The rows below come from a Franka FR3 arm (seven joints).
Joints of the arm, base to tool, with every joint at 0 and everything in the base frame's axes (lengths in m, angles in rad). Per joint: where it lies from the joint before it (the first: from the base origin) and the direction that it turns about. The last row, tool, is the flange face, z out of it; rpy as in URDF.
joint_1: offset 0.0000 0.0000 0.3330 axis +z
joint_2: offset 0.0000 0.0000 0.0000 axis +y
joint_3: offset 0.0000 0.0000 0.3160 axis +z
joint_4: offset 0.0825 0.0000 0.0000 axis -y
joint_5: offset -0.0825 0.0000 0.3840 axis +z
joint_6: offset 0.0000 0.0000 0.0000 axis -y
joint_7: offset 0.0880 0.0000 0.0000 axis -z
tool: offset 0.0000 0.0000 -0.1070 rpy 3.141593 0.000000 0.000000
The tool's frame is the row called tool.
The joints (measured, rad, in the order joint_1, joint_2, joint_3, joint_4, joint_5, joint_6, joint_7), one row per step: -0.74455 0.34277 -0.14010 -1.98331 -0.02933 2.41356 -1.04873; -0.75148 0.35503 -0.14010 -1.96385 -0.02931 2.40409 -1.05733; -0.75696 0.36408 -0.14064 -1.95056 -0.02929 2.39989 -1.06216; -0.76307 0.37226 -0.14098 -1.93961 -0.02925 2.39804 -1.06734; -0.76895 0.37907 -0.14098 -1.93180 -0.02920 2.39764 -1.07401; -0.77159 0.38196 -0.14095 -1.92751 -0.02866 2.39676 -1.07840; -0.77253 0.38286 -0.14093 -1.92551 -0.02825 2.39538 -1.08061; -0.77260 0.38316 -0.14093 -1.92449 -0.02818 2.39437 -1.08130; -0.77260 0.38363 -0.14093 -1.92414 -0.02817 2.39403 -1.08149
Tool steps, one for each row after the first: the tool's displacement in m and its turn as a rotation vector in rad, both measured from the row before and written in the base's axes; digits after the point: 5 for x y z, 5 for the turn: -0.00022 -0.00604 0.00001 0.00048 0.00371 0.00188; -0.00067 -0.00475 -0.00020 -0.00103 0.00157 -0.00084; -0.00122 -0.00459 -0.00047 -0.00154 0.00089 -0.00089; -0.00150 -0.00382 -0.00087 -0.00105 0.00103 0.00109; -0.00055 -0.00182 -0.00002 -0.00043 0.00015 0.00155; -0.00017 -0.00067 0.00018 0.00031 0.00028 0.00100; 0.00009 -0.00017 0.00016 0.00022 0.00026 0.00055; 0.00004 -0.00004 -0.00017 0.00032 0.00035 0.00018
